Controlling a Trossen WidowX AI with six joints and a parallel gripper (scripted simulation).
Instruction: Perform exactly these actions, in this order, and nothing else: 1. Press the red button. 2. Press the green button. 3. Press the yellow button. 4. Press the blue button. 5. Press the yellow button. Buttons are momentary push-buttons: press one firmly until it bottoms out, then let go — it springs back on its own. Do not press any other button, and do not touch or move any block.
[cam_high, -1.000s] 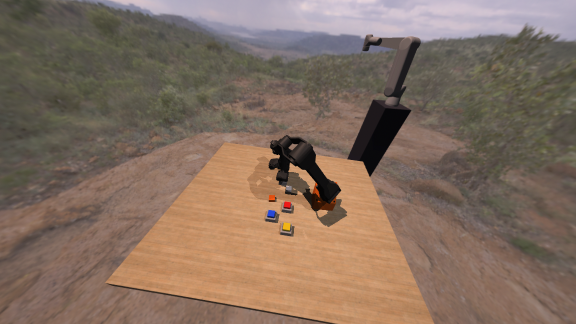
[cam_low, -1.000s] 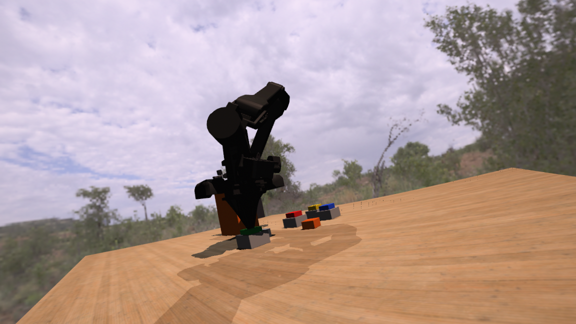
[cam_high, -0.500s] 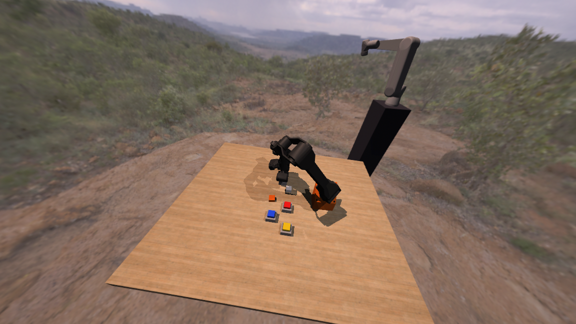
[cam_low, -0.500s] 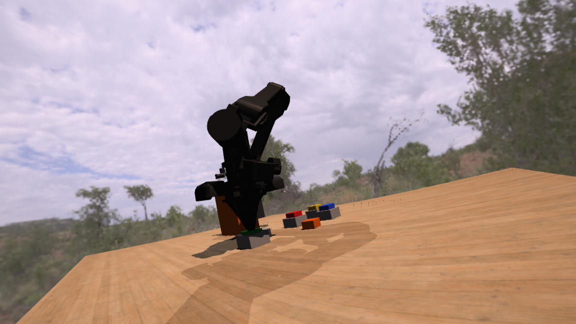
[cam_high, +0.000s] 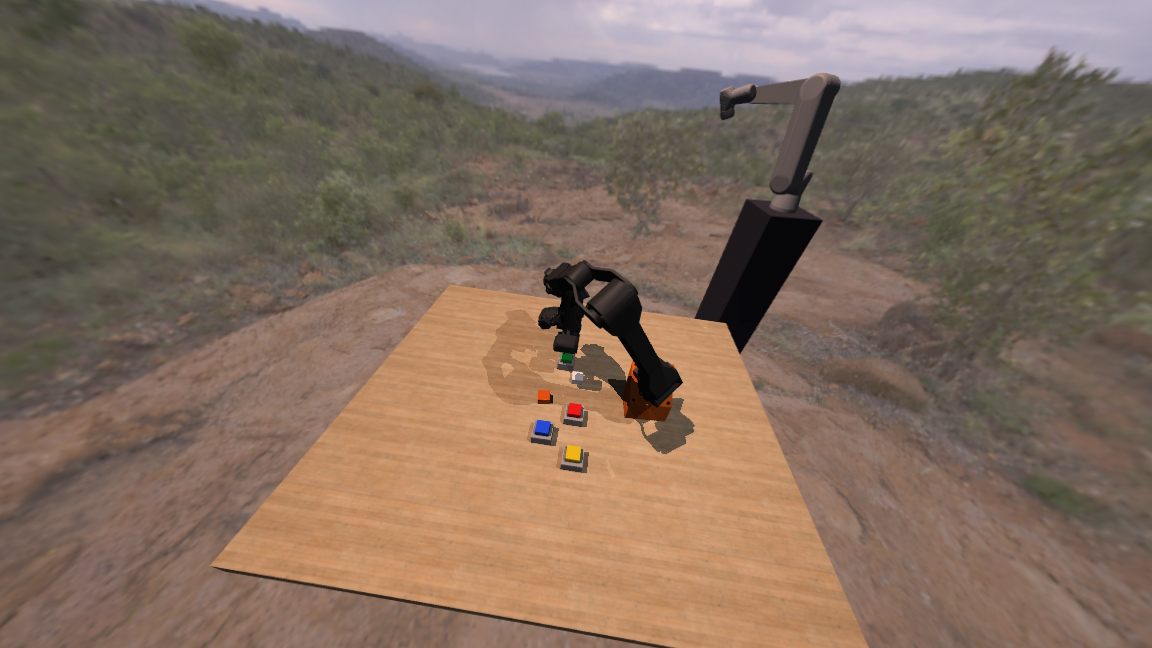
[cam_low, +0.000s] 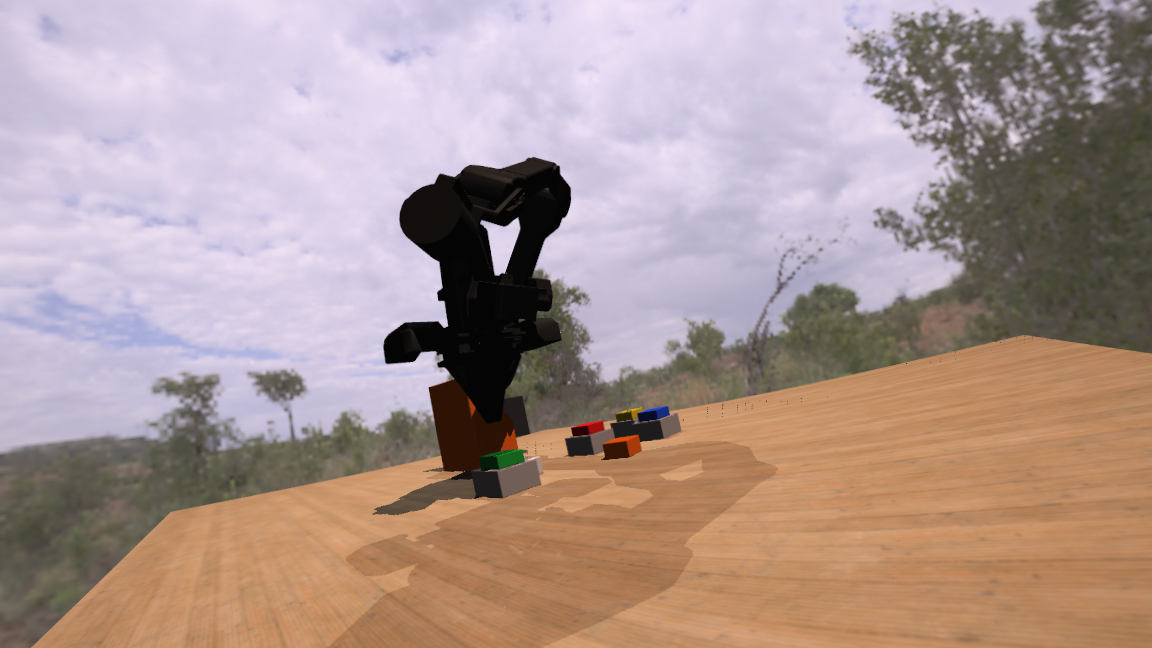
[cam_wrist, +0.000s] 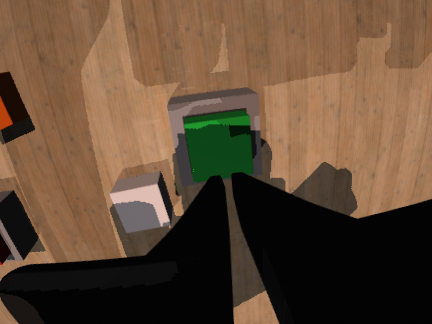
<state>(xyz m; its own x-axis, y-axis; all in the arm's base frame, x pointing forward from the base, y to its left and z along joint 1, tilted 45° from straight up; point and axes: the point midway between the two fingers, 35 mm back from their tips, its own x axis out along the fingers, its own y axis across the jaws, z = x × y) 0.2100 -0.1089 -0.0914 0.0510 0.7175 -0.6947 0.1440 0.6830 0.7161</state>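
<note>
My gripper tip is now 4 cm above the green button. Also, from my gripper tip: red button (18 cm to the left, 4 cm below, 2 cm behind); pale block (6 cm to the left, 6 cm below, 3 cm behind); small orange block (13 cm to the left, 6 cm below, 6 cm ahead).
</note>
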